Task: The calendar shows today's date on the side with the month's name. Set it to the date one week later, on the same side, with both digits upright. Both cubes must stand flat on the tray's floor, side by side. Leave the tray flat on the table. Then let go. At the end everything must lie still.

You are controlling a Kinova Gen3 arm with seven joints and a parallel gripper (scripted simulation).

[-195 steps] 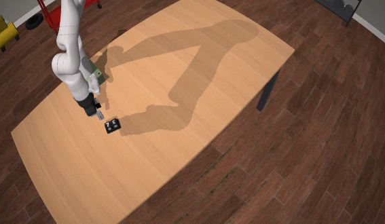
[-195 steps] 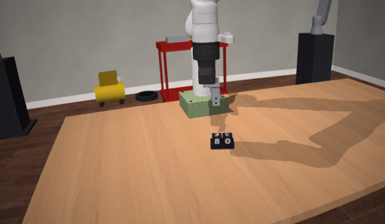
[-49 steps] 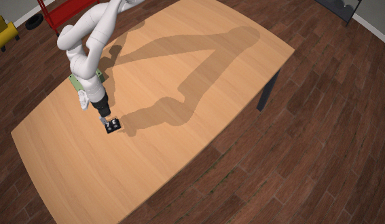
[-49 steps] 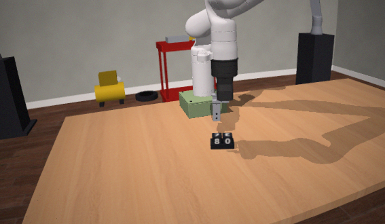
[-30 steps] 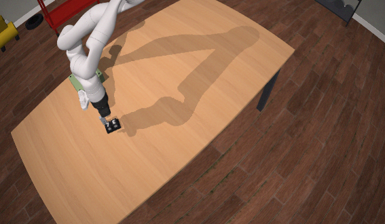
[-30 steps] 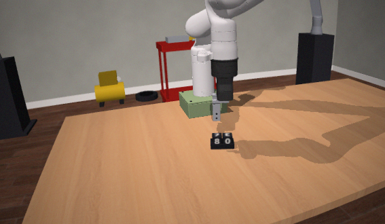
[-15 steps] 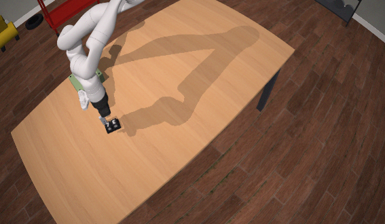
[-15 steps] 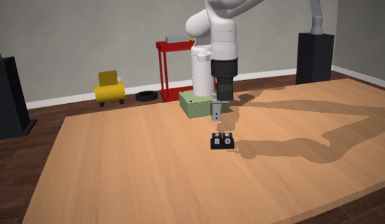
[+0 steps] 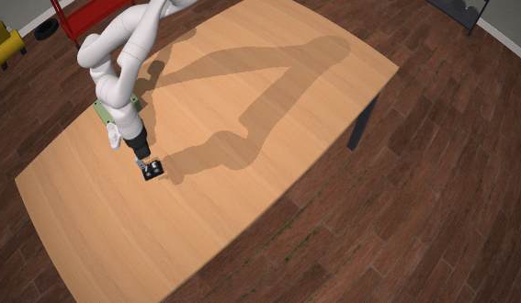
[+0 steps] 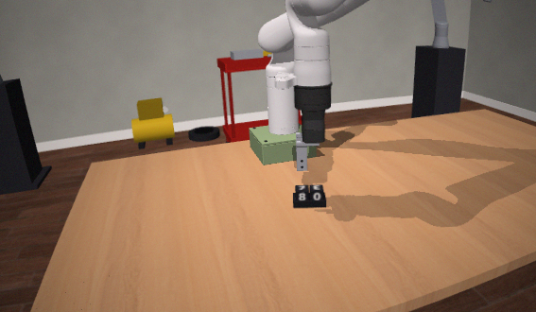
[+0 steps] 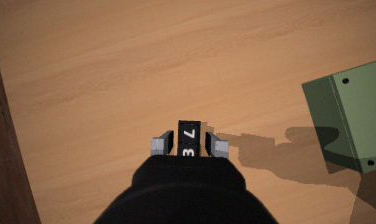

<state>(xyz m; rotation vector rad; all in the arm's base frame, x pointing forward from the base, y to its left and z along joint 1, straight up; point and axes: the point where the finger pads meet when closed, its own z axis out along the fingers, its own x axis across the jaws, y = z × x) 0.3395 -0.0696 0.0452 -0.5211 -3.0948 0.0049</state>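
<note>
The black calendar tray lies 10 cm below my hand and 2 cm to the left of it.
</note>
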